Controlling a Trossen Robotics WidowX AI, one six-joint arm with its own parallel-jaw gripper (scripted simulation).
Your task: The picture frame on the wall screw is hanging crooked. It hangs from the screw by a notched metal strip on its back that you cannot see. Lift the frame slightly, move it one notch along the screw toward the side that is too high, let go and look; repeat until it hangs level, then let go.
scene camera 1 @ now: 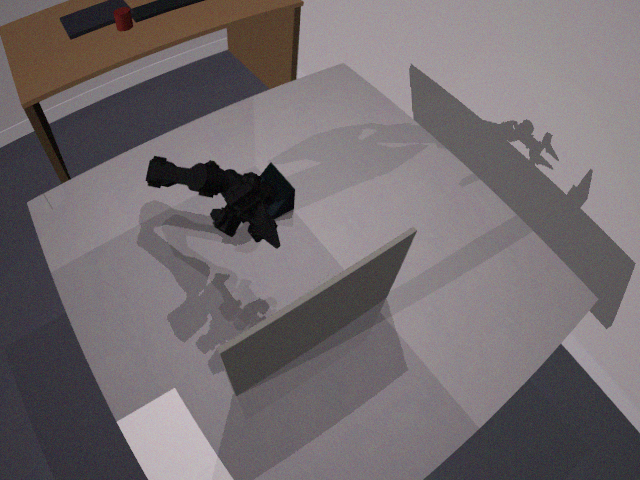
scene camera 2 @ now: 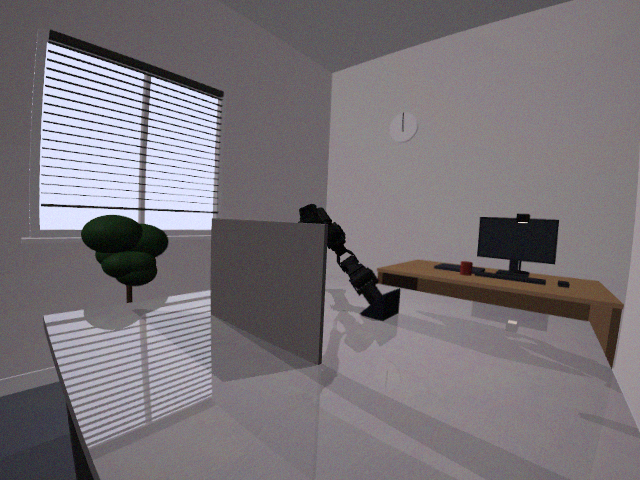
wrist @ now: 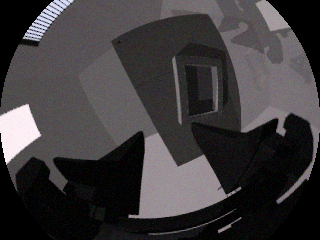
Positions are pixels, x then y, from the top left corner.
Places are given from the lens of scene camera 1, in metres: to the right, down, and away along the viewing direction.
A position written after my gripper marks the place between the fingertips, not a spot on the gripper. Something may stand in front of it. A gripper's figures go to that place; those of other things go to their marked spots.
my gripper (scene camera 1: 275, 241): -0.09, 0.00, 0.92
beige wall panel (scene camera 1: 256, 353): -0.12, 0.22, 0.85
